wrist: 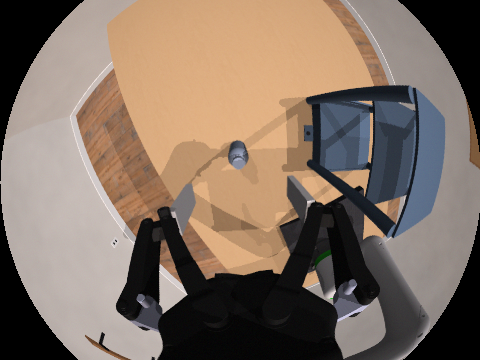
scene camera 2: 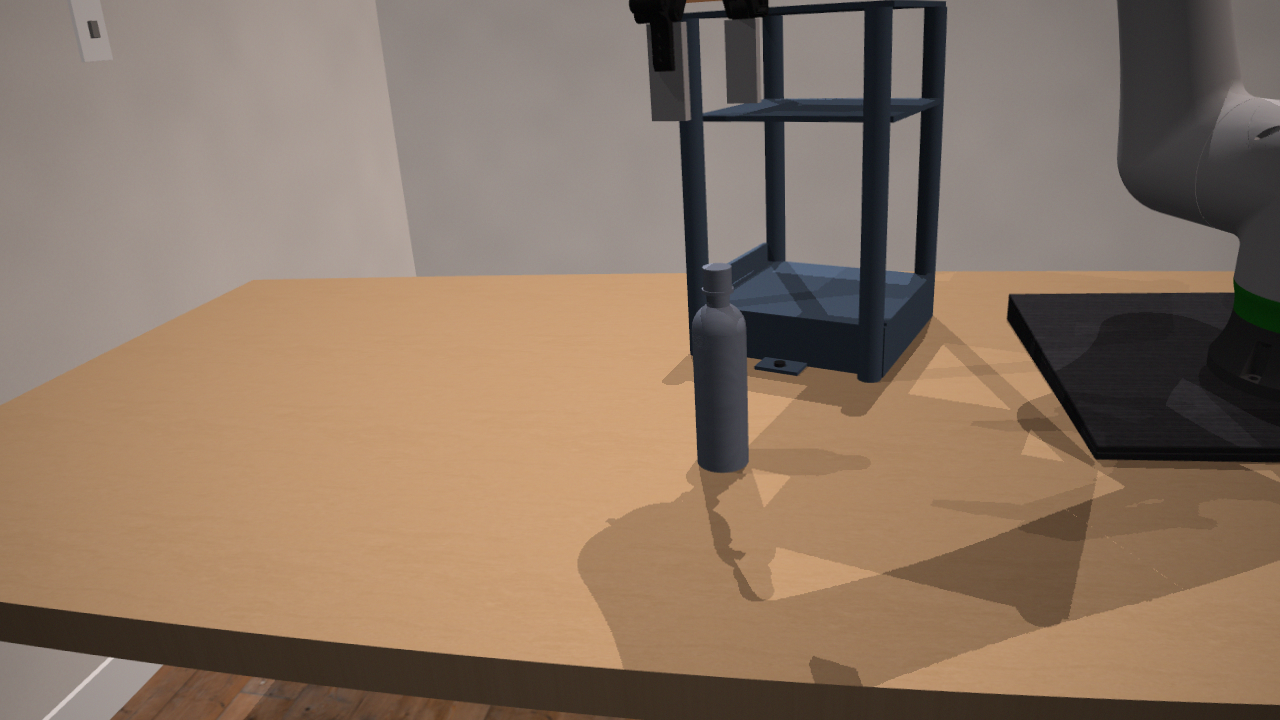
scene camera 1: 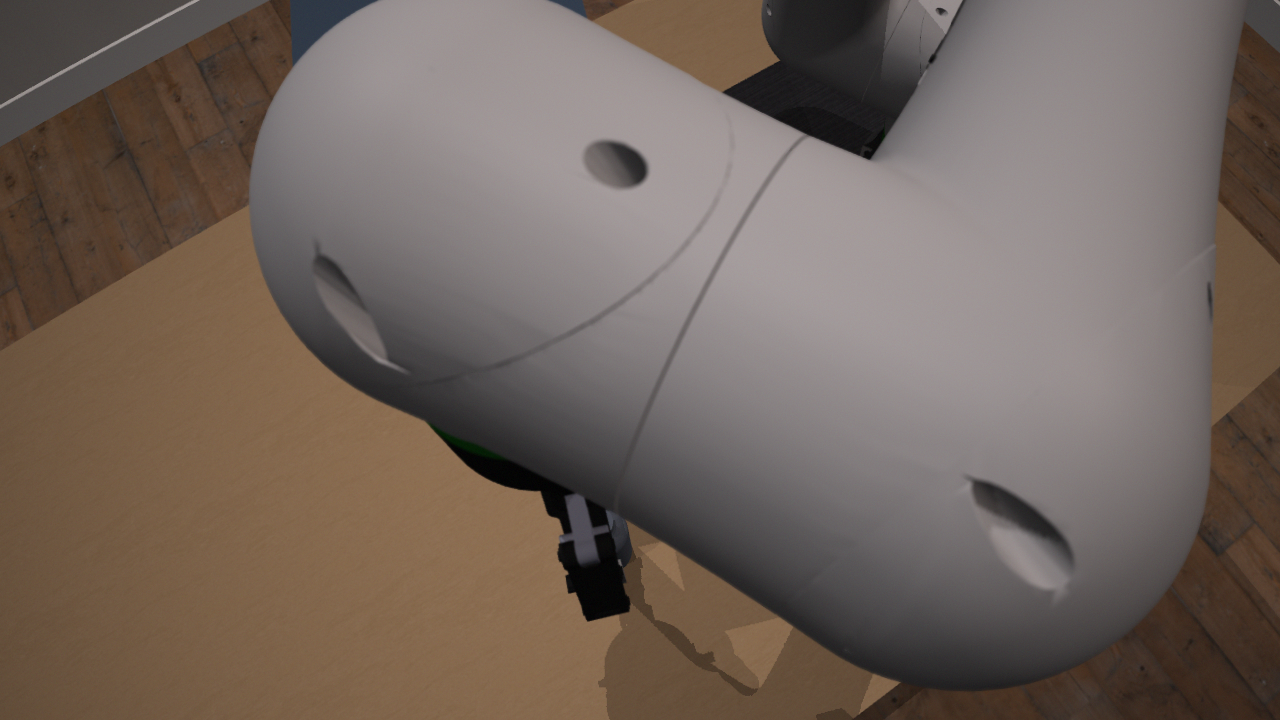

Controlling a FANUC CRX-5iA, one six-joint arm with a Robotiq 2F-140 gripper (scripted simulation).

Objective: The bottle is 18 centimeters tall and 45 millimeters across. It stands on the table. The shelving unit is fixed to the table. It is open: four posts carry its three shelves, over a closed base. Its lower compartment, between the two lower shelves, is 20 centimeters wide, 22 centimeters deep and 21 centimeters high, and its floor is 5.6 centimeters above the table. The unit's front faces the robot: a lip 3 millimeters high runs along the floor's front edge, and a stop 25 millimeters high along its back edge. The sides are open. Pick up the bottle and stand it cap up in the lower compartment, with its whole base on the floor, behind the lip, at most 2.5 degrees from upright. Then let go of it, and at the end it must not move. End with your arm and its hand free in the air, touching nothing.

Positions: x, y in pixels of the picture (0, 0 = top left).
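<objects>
Scene camera 1 shows the gripper, and so does scene camera 2 [710, 111]. The gripper appears in the wrist view too, and on it [wrist: 133, 323] and [scene camera 1: 587, 553] are the same spot.
</objects>
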